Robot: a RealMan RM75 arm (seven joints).
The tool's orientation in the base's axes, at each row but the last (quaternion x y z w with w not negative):
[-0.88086, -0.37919, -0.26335, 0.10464]
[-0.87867, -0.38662, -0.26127, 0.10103]
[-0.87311, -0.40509, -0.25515, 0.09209]
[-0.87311, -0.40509, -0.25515, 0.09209]
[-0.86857, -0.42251, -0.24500, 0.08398]
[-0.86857, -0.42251, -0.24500, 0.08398]
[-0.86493, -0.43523, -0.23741, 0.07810]
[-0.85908, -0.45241, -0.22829, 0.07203]
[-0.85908, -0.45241, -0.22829, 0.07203]
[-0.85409, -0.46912, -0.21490, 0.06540]
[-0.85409, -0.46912, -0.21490, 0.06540]
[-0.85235, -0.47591, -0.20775, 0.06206]
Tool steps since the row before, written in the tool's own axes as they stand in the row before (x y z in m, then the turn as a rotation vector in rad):
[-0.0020, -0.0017, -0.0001, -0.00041, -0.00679, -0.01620]
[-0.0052, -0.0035, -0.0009, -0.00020, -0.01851, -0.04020]
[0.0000, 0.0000, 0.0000, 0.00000, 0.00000, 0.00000]
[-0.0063, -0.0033, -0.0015, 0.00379, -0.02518, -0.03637]
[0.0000, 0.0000, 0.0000, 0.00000, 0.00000, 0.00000]
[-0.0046, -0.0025, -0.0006, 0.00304, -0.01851, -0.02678]
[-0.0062, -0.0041, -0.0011, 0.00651, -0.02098, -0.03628]
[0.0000, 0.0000, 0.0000, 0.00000, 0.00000, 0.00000]
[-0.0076, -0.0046, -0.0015, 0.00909, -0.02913, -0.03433]
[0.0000, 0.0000, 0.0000, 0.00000, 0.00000, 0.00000]
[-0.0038, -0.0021, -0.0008, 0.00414, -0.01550, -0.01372]
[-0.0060, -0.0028, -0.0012, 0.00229, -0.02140, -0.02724]
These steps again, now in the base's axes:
[-0.0024, -0.0001, -0.0010, -0.01138, -0.00178, 0.01327]
[-0.0058, -0.0012, -0.0021, -0.02898, -0.00279, 0.03333]
[0.0000, 0.0000, 0.0000, 0.00000, 0.00000, 0.00000]
[-0.0065, -0.0026, -0.0021, -0.03043, 0.00562, 0.03183]
[0.0000, 0.0000, 0.0000, 0.00000, 0.00000, 0.00000]
[-0.0046, -0.0018, -0.0019, -0.02225, 0.00430, 0.02357]
[-0.0068, -0.0023, -0.0023, -0.02570, 0.00504, 0.03336]
[0.0000, 0.0000, 0.0000, 0.00000, 0.00000, 0.00000]
[-0.0079, -0.0035, -0.0025, -0.03041, 0.01233, 0.03214]
[0.0000, 0.0000, 0.0000, 0.00000, 0.00000, 0.00000]
[-0.0038, -0.0020, -0.0011, -0.01512, 0.00745, 0.01272]
[-0.0055, -0.0036, -0.0016, -0.02490, 0.00507, 0.02366]

